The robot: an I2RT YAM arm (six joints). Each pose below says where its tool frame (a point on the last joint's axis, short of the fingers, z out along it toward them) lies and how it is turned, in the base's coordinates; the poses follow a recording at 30 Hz.
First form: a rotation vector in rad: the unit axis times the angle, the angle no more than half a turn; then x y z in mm.
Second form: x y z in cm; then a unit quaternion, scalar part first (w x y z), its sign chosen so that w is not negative. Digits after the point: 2 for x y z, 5 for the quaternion.
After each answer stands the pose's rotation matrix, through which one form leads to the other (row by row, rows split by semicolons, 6 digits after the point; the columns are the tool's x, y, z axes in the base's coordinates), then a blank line. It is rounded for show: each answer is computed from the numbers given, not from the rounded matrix.
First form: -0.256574 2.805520 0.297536 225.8 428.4 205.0
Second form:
22.58 42.84 20.50 0.15374 -0.08949 0.97856 0.10378
-0.936712 -0.207058 0.282306; -0.143239 0.962441 0.230628; -0.319456 0.175595 -0.931190

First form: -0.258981 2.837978 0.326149 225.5 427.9 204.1
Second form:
22.55 42.79 20.41 0.13619 -0.08945 0.98019 0.11265
-0.946905 -0.206031 0.246822; -0.144668 0.958620 0.245191; -0.287126 0.196465 -0.937529

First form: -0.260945 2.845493 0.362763 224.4 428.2 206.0
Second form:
22.44 42.82 20.60 0.13024 -0.08982 0.97948 0.12487
-0.949938 -0.208485 0.232704; -0.143432 0.952678 0.268013; -0.277569 0.221219 -0.934889

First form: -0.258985 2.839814 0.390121 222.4 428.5 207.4
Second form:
22.24 42.85 20.74 0.13134 -0.08920 0.97813 0.13437
-0.949588 -0.209800 0.232953; -0.139210 0.947974 0.286296; -0.280899 0.239434 -0.929391

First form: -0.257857 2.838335 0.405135 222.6 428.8 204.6
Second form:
22.26 42.88 20.46 0.13108 -0.08880 0.97748 0.13952
-0.949864 -0.210182 0.231477; -0.137027 0.945295 0.296041; -0.281037 0.249480 -0.926703

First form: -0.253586 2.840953 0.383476 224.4 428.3 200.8
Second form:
22.44 42.83 20.08 0.13146 -0.08735 0.97859 0.13209
-0.950177 -0.205689 0.234213; -0.136230 0.949844 0.281493; -0.280366 0.235562 -0.930541

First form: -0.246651 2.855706 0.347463 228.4 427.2 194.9
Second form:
22.84 42.72 19.49 0.12679 -0.08474 0.98107 0.11937
-0.953486 -0.196534 0.228556; -0.135993 0.957141 0.255708; -0.269016 0.212732 -0.939349

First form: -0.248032 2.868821 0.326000 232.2 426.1 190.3
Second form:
23.22 42.61 19.03 0.12154 -0.08496 0.98262 0.11166
-0.956023 -0.194099 0.219875; -0.139816 0.960629 0.240090; -0.257820 0.198790 -0.945522

